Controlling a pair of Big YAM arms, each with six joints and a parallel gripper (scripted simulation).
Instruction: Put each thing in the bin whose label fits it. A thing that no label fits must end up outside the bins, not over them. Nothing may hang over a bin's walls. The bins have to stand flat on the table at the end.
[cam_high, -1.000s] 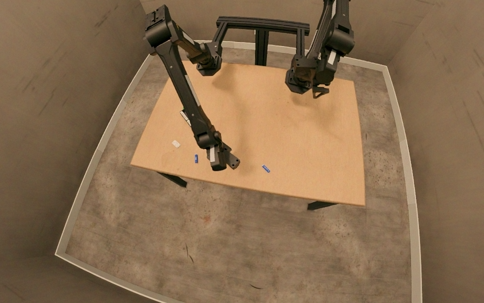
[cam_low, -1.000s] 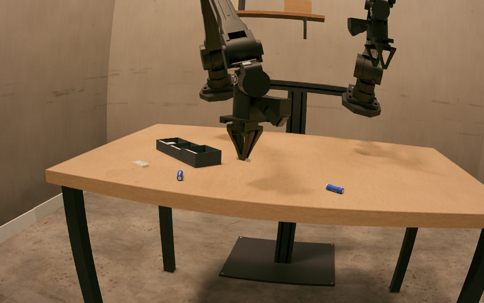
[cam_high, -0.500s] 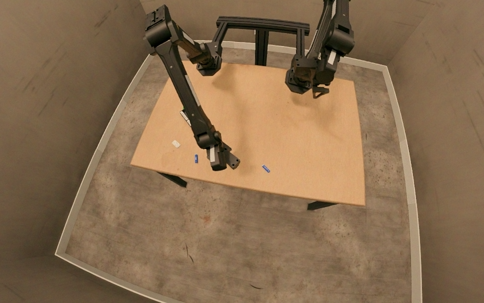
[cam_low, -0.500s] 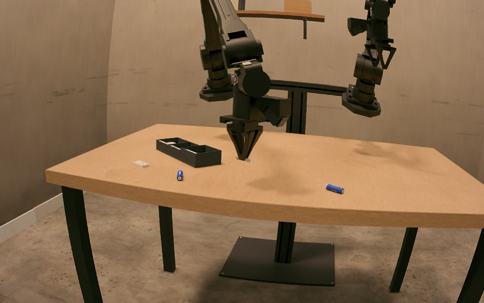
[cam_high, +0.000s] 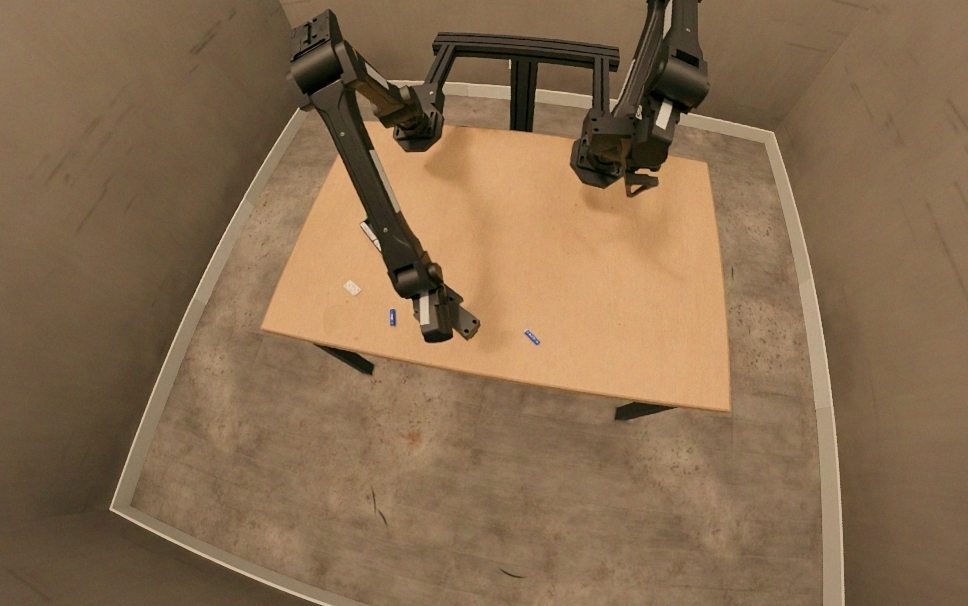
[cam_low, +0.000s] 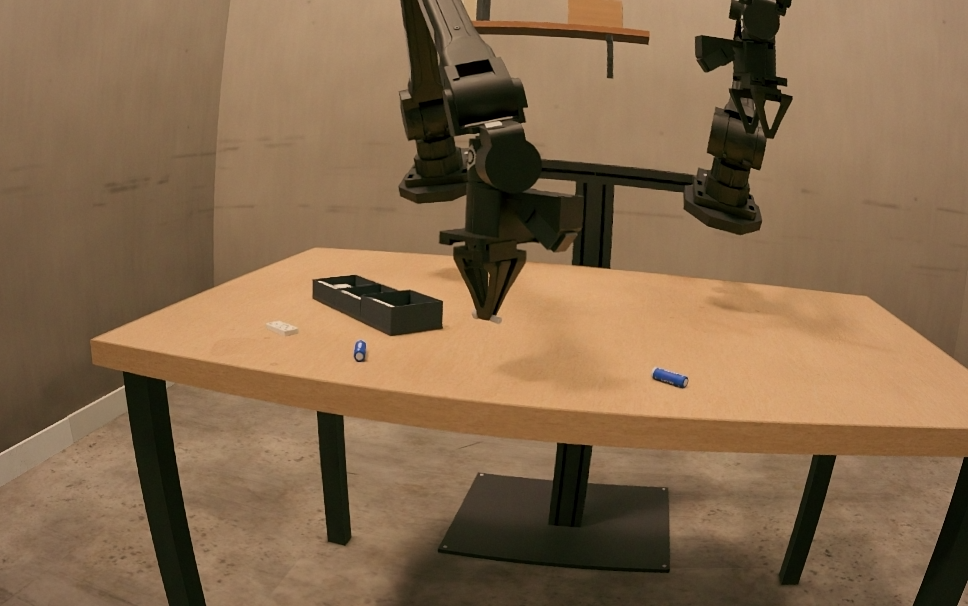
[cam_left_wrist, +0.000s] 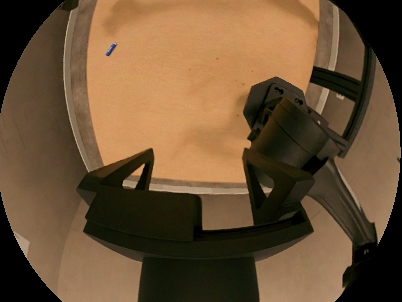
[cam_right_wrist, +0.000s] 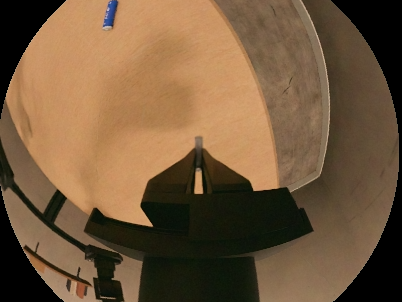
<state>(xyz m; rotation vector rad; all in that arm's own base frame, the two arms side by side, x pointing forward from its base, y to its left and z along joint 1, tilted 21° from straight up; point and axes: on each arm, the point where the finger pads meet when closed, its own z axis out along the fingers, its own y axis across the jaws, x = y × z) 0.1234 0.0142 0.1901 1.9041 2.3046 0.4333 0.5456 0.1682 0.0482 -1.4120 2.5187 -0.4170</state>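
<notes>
My right gripper is now right at the white bolt. Also, from my right hand: eraser: 30 cm to the right, 25 cm behind, 6 cm below; then black bin tray: 23 cm to the right, 19 cm behind, 5 cm below; then flat white block: 30 cm to the right, 6 cm below, 4 cm behind.
</notes>
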